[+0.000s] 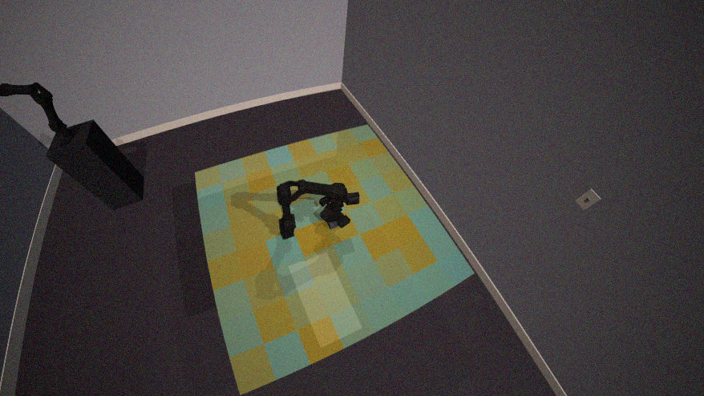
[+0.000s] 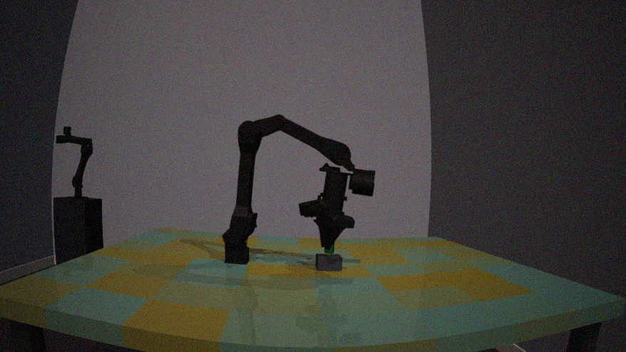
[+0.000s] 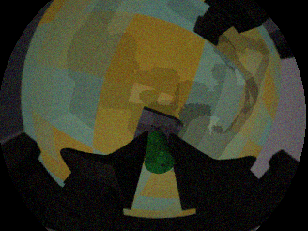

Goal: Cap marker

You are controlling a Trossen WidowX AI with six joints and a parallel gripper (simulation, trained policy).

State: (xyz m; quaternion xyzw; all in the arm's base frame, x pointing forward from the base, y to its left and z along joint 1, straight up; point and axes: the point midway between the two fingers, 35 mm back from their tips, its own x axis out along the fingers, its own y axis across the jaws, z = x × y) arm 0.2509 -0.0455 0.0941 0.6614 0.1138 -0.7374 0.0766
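My gripper tip is 1 cm short of the green cap and 1 cm below it. Round my gripper tip: green marker: 1 cm ahead, 1 cm above; then grey holder block: 1 cm ahead, 4 cm below.
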